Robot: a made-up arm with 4 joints.
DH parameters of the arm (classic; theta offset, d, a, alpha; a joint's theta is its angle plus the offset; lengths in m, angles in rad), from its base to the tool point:
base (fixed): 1.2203 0 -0.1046 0
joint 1: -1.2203 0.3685 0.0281 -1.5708
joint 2: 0 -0.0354 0.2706 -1.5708
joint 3: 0 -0.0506 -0.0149 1.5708
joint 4: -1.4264 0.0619 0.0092 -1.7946
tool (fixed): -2.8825 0.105 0 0
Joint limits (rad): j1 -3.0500..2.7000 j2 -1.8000..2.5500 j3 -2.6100..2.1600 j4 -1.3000..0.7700
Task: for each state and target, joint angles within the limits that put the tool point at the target. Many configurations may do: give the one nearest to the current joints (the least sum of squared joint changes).
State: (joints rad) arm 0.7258 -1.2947 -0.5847 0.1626
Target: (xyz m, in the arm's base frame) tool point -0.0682 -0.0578 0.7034
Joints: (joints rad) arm 1.3777 -1.3945 -0.4807 -0.0823
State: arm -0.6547 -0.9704 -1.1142 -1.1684
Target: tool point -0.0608 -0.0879 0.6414
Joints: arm -0.6228 -1.2139 -1.3901 -1.2510
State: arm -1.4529 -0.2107 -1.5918 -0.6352
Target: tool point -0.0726 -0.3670 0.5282
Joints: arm -1.8598 -0.1837 -1.1173 -0.7092
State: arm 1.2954 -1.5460 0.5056 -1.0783
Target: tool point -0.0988 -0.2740 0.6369
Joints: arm 1.1343 -1.8000 0.6682 -1.2820
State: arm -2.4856 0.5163 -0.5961 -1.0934
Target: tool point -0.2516 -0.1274 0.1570
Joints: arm -2.9910 1.3883 -1.1605 -1.3000
